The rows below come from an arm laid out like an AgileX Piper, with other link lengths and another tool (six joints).
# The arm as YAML. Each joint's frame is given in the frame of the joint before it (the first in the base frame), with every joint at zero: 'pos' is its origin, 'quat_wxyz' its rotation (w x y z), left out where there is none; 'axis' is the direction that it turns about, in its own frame. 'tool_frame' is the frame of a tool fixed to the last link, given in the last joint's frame.
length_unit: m
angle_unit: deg
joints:
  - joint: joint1
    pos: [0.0, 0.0, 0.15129]
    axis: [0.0, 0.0, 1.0]
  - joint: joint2
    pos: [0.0, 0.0, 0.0]
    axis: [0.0, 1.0, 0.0]
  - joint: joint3
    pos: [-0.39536, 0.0, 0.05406]
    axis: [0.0, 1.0, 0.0]
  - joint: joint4
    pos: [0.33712, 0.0, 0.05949]
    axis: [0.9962, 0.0, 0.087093]
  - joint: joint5
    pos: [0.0, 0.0, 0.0]
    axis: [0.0, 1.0, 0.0]
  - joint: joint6
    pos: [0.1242, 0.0, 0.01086]
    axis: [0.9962, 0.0, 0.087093]
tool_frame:
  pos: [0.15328, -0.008, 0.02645]
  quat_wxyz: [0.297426, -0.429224, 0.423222, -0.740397]
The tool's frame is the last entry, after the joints.
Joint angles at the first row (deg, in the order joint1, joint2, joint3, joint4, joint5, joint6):
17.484 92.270 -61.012 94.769 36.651 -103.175
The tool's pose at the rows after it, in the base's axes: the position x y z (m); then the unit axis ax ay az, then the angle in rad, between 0 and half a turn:
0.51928 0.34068 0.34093 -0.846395 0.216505 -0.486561 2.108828
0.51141 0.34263 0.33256 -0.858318 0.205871 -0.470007 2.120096
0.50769 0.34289 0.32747 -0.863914 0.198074 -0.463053 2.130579
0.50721 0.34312 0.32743 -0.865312 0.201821 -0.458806 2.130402
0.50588 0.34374 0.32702 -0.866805 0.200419 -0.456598 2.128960
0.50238 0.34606 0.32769 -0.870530 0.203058 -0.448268 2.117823
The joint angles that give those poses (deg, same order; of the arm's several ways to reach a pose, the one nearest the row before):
17.485 92.270 -61.013 92.394 38.412 -101.589
17.483 92.270 -61.013 88.927 39.389 -98.930
17.484 92.270 -61.011 86.976 39.733 -97.747
17.485 92.270 -61.125 86.583 39.866 -96.826
17.484 92.270 -61.125 86.334 40.136 -96.631
17.484 92.270 -61.125 86.249 41.039 -95.865

